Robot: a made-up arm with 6 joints. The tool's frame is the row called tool.
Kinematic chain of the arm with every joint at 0, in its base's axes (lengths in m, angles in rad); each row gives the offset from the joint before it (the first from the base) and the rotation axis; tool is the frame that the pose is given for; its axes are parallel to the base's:
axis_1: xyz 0 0 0.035 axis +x
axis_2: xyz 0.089 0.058 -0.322 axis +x
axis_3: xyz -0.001 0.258 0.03 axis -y
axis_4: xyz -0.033 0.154 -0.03 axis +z
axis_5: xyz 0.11 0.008 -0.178 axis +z
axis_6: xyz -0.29 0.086 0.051 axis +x
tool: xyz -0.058 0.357 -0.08
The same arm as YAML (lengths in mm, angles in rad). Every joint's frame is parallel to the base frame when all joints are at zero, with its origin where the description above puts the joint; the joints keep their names.
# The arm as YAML. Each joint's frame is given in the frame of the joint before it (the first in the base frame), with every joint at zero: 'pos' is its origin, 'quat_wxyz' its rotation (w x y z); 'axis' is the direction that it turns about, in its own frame. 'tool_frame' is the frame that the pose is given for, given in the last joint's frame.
length_unit: mm
angle_unit: rad
joints:
  - joint: axis_1
    pos: [0.0, 0.0, 35.0]
    quat_wxyz: [1.0, 0.0, 0.0, 0.0]
    axis: [1.0, 0.0, 0.0]
  - joint: axis_2
    pos: [89.0, 58.0, -322.0]
    quat_wxyz: [1.0, 0.0, 0.0, 0.0]
    axis: [1.0, 0.0, 0.0]
  - joint: axis_3
    pos: [-1.0, 258.0, 30.0]
    quat_wxyz: [1.0, 0.0, 0.0, 0.0]
    axis: [0.0, -1.0, 0.0]
  - joint: axis_4
    pos: [-33.0, 154.0, -30.0]
    quat_wxyz: [1.0, 0.0, 0.0, 0.0]
    axis: [0.0, 0.0, 1.0]
  - joint: axis_5
    pos: [110.0, 8.0, -178.0]
    quat_wxyz: [1.0, 0.0, 0.0, 0.0]
    axis: [0.0, 0.0, 1.0]
  - joint: axis_6
    pos: [-290.0, 86.0, 51.0]
    quat_wxyz: [1.0, 0.0, 0.0, 0.0]
    axis: [1.0, 0.0, 0.0]
tool_frame:
  pos: [-58.0, 357.0, -80.0]
  quat_wxyz: [1.0, 0.0, 0.0, 0.0]

